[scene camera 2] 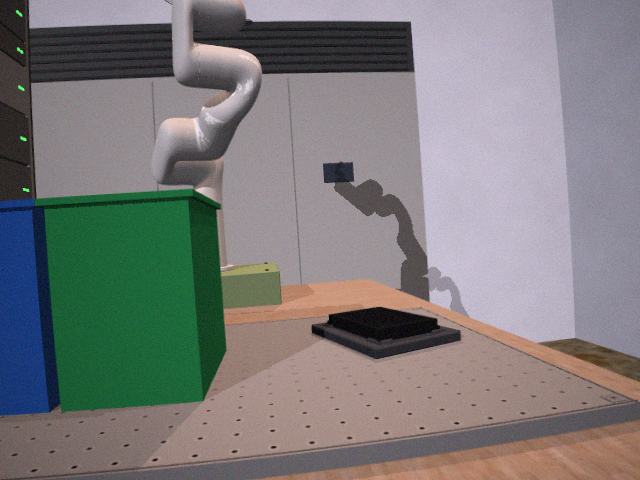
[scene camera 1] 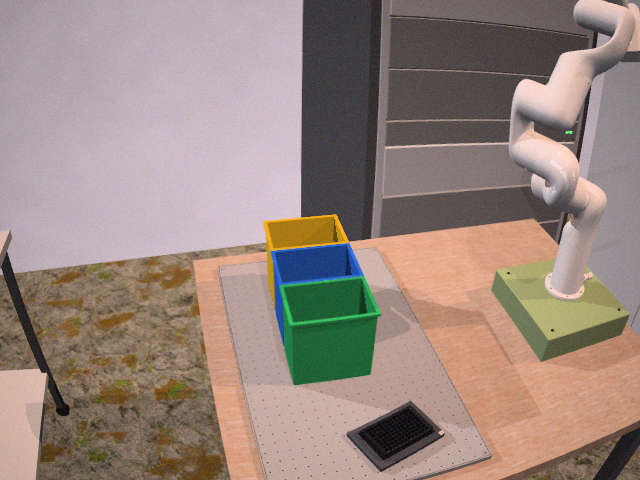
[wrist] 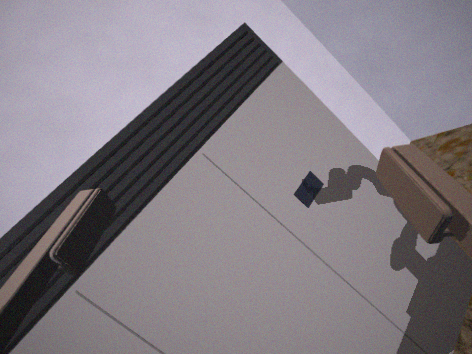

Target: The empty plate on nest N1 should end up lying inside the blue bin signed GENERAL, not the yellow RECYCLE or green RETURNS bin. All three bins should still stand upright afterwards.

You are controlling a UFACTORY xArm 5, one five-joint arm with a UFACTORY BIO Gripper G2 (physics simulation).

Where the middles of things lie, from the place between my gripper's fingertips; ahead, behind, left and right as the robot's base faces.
Right now my hand is 83 cm short of the green bin (scene camera 2: pixel 135 282), 10 cm to the left of it and 72 cm above it. From my hand the other things lie so: dark grey nest (scene camera 2: pixel 355 342) 76 cm ahead, 16 cm to the left, 80 cm below; then blue bin (scene camera 1: pixel 318 263) 82 cm ahead, 23 cm to the right, 72 cm below; then black plate (scene camera 2: pixel 379 323) 76 cm ahead, 16 cm to the left, 79 cm below.
